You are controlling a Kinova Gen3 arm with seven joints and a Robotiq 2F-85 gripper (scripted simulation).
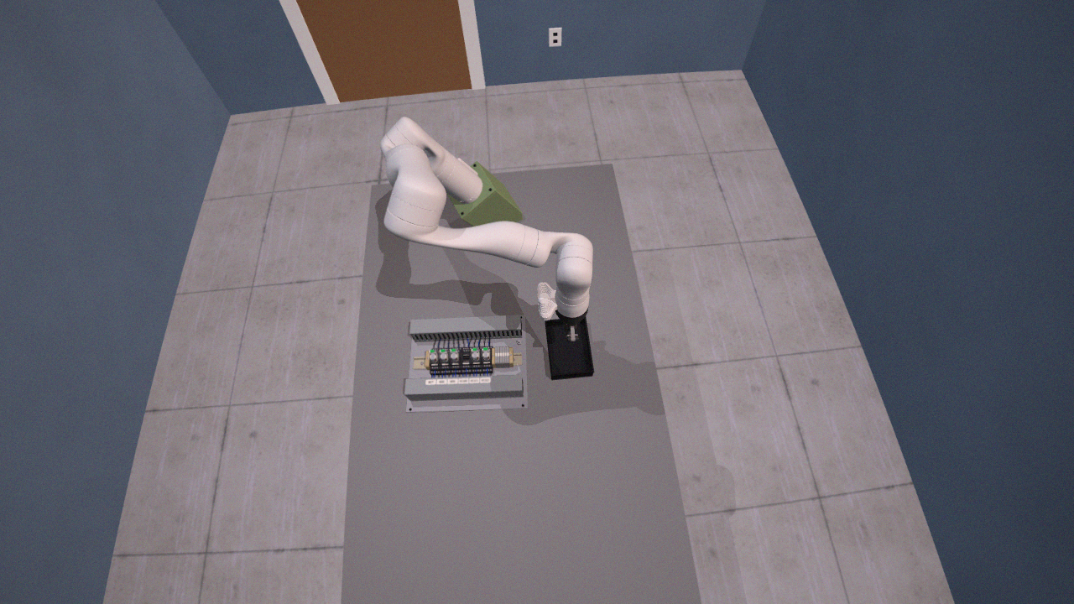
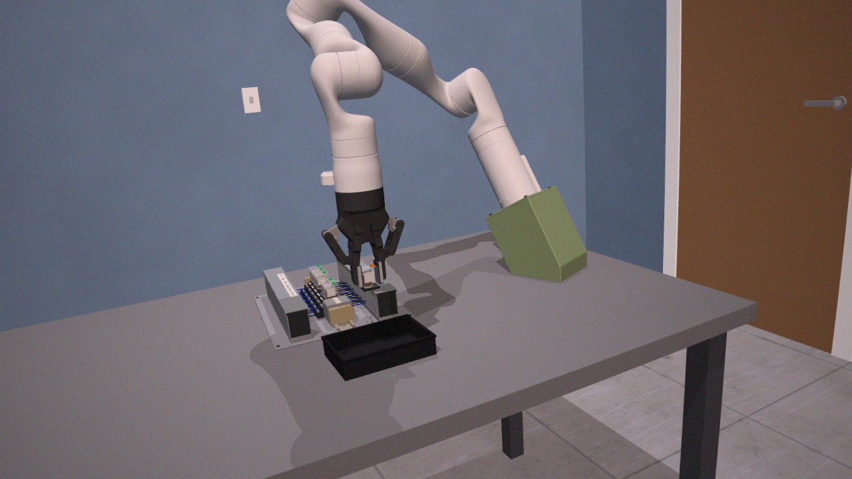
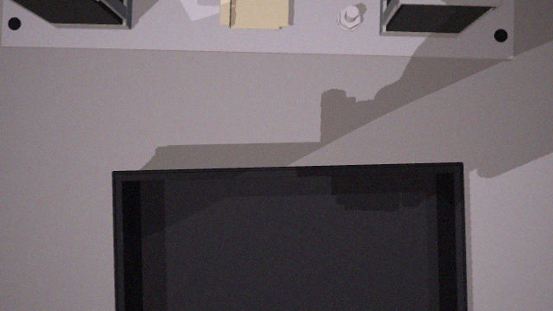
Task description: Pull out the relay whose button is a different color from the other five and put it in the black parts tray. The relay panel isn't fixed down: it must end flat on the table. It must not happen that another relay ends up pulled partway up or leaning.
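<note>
Now: the relay 1 cm below my hand. Round my hand: black parts tray 13 cm below; relay panel 28 cm to the right, 11 cm below, 1 cm ahead.
</note>
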